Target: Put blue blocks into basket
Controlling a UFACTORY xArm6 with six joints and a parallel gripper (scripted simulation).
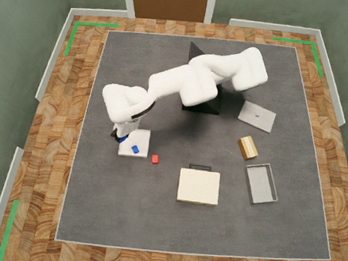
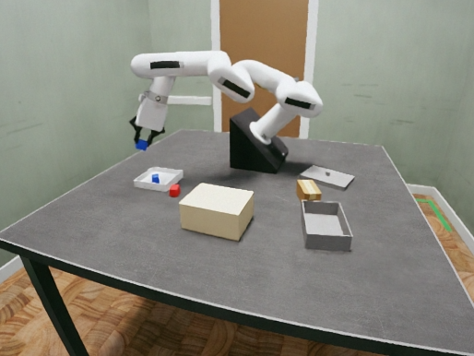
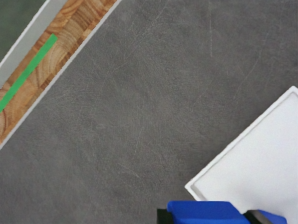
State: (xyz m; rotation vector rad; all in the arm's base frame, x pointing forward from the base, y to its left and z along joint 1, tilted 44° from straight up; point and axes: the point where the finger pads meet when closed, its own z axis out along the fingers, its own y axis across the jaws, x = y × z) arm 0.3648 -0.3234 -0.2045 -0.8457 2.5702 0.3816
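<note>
Now: hand 170 mm above the white basket, 30 mm to the right of it and 30 mm past it. Round my hand: grey metal box 670 mm to the left, 160 mm below, 140 mm ahead; then light wooden cabinet 360 mm to the left, 170 mm ahead, 140 mm below; then brown cardboard box 620 mm to the left, 150 mm below, 40 mm behind.
</note>
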